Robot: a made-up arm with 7 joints.
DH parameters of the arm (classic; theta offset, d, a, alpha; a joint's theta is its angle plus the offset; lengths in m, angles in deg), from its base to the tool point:
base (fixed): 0 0.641 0.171 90
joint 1: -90 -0.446 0.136 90
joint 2: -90 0.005 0.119 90
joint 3: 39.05 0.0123 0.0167 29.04
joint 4: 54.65 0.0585 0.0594 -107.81
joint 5: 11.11 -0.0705 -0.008 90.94
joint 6: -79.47 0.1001 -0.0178 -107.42
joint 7: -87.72 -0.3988 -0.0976 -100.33
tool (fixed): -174.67 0.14 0 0
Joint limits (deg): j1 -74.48..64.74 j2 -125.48..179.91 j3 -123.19..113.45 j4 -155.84..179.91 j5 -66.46..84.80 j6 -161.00..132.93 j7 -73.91..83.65
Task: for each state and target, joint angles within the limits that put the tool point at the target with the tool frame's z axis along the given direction. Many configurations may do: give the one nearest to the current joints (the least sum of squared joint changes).
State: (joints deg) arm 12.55 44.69 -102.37 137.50 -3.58 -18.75 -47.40
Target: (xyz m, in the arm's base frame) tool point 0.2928 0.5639 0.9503 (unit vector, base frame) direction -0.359 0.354 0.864
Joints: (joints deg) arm -16.30 53.19 -123.19 128.71 36.37 -45.69 -72.54
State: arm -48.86 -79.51 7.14 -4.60 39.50 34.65 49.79
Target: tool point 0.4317 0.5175 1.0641 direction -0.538 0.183 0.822
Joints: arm -45.52 -75.78 20.41 32.98 -11.07 29.20 35.12
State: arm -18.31 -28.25 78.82 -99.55 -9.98 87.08 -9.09
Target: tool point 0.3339 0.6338 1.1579 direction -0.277 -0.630 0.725
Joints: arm -43.26 -45.87 71.05 -92.28 -48.57 112.79 -23.08
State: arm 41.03 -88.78 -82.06 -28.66 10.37 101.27 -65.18
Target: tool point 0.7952 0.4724 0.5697 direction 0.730 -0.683 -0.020
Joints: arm 55.89 -125.48 -106.83 -45.44 -30.83 66.20 -50.56
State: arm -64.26 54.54 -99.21 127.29 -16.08 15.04 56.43
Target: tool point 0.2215 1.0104 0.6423 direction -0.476 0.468 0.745
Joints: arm -66.71 22.78 -83.62 138.71 -10.89 26.44 47.95
